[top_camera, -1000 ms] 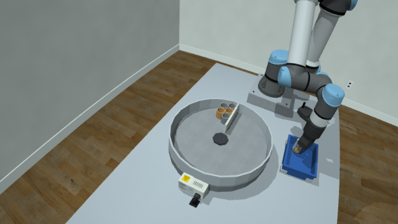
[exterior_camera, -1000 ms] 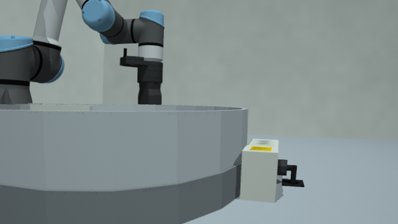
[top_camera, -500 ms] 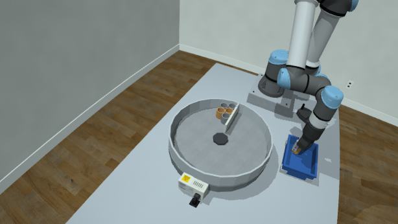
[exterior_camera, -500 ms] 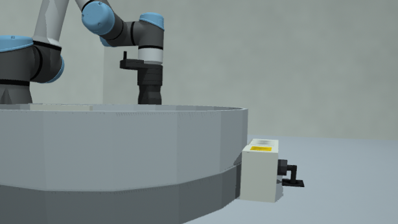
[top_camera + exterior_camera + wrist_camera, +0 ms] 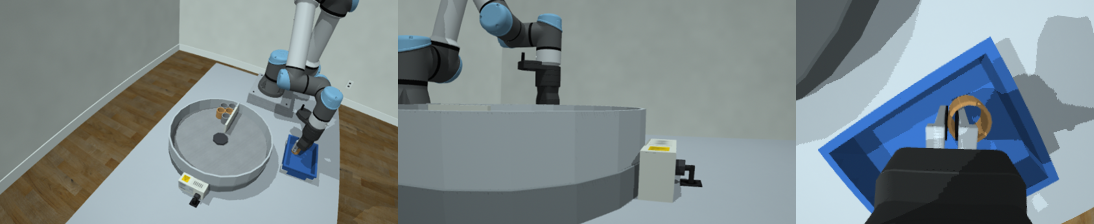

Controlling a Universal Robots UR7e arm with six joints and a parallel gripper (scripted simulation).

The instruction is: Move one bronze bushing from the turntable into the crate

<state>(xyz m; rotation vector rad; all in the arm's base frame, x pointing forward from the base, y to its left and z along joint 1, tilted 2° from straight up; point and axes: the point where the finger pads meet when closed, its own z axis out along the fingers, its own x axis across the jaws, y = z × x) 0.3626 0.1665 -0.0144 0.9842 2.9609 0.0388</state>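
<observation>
The blue crate is 3 cm to the left of my hand, 3 cm ahead of it and 2 cm below it. Also, from my hand: round grey turntable 33 cm to the right, 9 cm ahead, 1 cm above.
</observation>
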